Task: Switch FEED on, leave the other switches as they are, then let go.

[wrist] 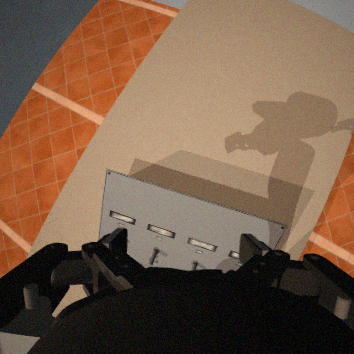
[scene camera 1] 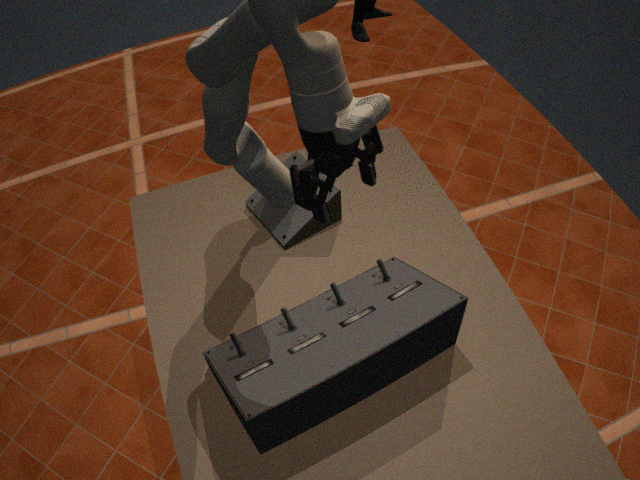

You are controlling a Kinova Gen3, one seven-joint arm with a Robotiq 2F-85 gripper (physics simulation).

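Frame: origin at the arm's base, x left, y back, z up, level; millimetres.
Where they show: gripper, fingertip midpoint: (wrist: 183,243) (scene camera 1: 347,202); arm's base at its link origin: (scene camera 1: 286,192).
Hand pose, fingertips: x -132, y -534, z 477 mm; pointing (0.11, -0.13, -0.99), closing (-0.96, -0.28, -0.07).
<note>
Each offset is from my fingertips to the top centre of the thing. "spot": to the spot under its first point. Level surfaces: height alone.
A grey switch box (scene camera 1: 320,361) (wrist: 150,197) with a dark front stands on the table. Several upright toggle levers stand in a row along its robot side: one at the left end @(spot: dx -182, dy +143, dz -424 mm) (scene camera 1: 236,344), one left of middle (scene camera 1: 287,319) (wrist: 197,265), one right of middle (scene camera 1: 337,294) (wrist: 156,256) and one at the right end @(spot: dx +176, dy +150, dz -426 mm) (scene camera 1: 382,270). All lean much alike in the scene view. Each has a pale slot beside it. The labels are too small to read, so I cannot tell which is FEED. My gripper (scene camera 1: 345,198) (wrist: 183,243) is open and empty, above and behind the box, apart from every lever.
The box stands on a tan table @(dz -539 mm) (scene camera 1: 496,413) (wrist: 200,75). The robot's grey base plate (scene camera 1: 289,222) is behind the box, below the gripper. Arm shadows fall over the table and the box's left end. A person's dark legs (scene camera 1: 360,23) show on the tiled floor at the far back.
</note>
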